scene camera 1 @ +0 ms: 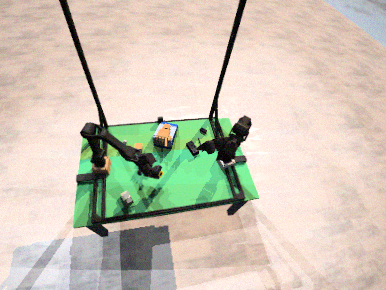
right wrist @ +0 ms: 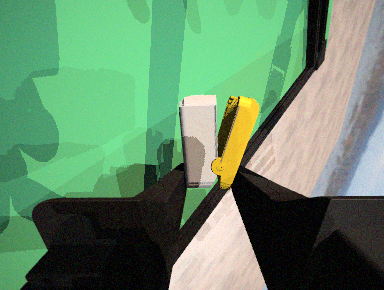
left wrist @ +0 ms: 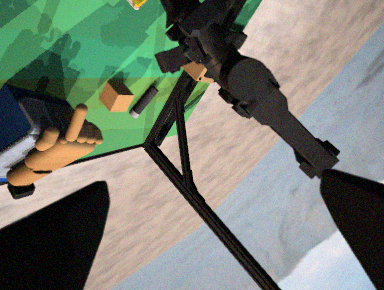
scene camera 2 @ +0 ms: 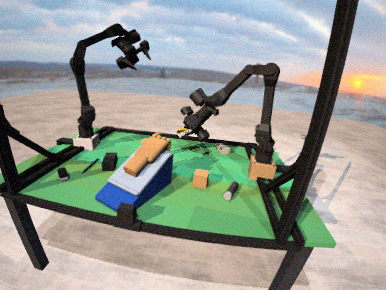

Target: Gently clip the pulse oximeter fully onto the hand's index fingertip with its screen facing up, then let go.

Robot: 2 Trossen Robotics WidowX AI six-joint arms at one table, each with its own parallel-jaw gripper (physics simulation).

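The pulse oximeter has a white half and a yellow half, spread in a narrow V in the right wrist view, hinge end toward the fingers. My right gripper is shut on it and holds it above the table, beyond the hand in scene camera 2. Its screen does not show. The tan hand lies on a blue and white wedge, apart from the oximeter. One finger stands out from the others. My left gripper is open and empty, high above the table.
An orange cube and a grey cylinder lie right of the wedge in scene camera 2. A white block lies farther back. A black block, a pen and a small dark object lie left.
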